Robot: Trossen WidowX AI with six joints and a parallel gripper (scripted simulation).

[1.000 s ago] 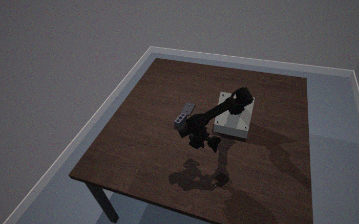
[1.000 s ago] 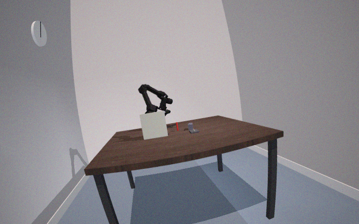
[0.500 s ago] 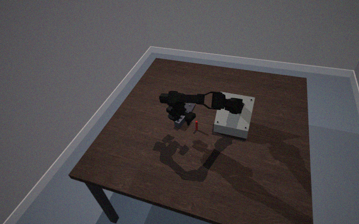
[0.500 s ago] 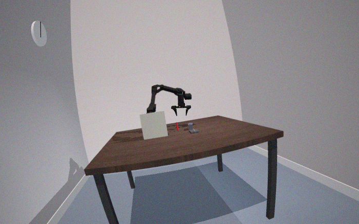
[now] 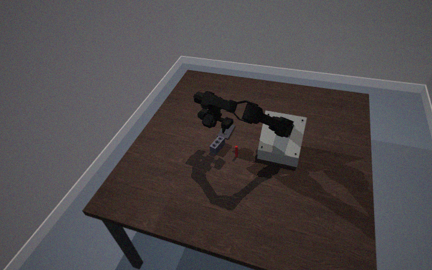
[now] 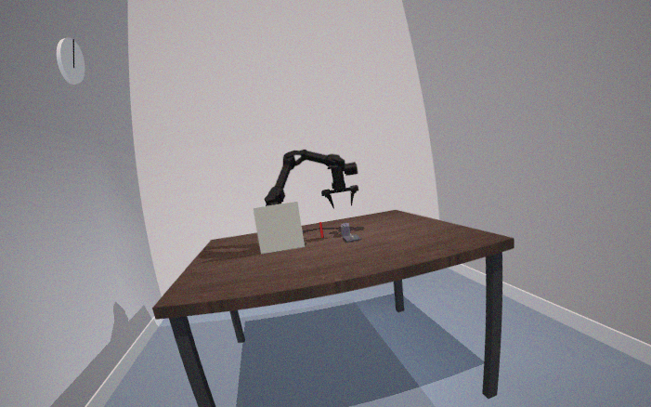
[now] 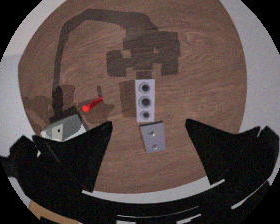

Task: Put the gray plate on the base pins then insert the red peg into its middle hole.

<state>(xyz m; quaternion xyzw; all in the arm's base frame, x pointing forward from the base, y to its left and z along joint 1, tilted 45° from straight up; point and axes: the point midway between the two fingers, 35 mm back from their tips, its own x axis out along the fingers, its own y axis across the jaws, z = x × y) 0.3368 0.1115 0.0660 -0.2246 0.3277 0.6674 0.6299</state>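
My gripper tip is now 100 mm above the gray plate. Round my gripper tip: red peg: 120 mm behind, 100 mm below, 10 mm to the left; dark base: 140 mm to the right, 130 mm below, 10 mm ahead.
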